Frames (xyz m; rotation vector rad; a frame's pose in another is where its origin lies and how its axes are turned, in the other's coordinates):
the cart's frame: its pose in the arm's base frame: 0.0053 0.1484 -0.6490 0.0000 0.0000 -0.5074
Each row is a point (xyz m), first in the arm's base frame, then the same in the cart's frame.
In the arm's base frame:
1: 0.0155 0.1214 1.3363
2: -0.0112 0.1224 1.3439
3: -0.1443 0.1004 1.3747
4: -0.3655 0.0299 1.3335
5: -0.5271 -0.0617 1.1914
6: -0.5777 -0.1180 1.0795
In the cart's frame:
1: 0.0220 -0.0186 1.9853
2: -0.0018 -0.0307 1.9929
3: -0.1074 -0.1146 2.0237
4: -0.2665 -0.2837 1.9825
5: -0.3632 -0.4423 1.8404
6: -0.3801 -0.5161 1.7285

